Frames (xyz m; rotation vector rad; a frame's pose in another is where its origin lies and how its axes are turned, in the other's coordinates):
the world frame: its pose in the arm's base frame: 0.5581 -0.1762 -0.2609 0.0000 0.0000 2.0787
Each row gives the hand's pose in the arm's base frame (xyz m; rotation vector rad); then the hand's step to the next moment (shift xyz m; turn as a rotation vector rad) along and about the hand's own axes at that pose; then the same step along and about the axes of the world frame.
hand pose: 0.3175 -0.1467 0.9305 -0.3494 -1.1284 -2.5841
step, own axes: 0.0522 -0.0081 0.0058 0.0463 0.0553 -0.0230
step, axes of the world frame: 0.0251 0.0441 0.0160 -0.0410 0.0515 0.0374
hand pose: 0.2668 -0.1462 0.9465 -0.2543 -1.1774 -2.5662
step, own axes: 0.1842 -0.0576 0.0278 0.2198 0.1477 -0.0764
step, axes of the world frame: 0.1105 0.1579 0.0296 -0.0923 0.2316 0.1174
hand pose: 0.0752 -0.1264 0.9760 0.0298 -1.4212 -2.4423
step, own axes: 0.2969 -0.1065 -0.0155 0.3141 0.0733 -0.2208
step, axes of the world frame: 0.1081 0.2911 -0.0574 -0.1514 0.3603 -0.0060
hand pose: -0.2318 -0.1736 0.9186 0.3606 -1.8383 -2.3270
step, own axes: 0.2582 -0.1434 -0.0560 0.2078 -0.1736 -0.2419
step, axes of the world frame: 0.0343 0.2417 -0.1754 -0.1489 0.2275 -0.2406
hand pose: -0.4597 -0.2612 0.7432 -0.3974 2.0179 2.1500
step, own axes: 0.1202 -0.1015 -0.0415 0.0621 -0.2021 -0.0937
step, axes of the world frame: 0.0032 0.0904 -0.1352 -0.0763 0.0322 -0.2159
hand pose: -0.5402 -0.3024 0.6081 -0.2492 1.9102 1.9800
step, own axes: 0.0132 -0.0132 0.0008 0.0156 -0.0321 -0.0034
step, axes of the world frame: 0.0058 0.0046 -0.0172 0.0003 0.0025 -0.0358
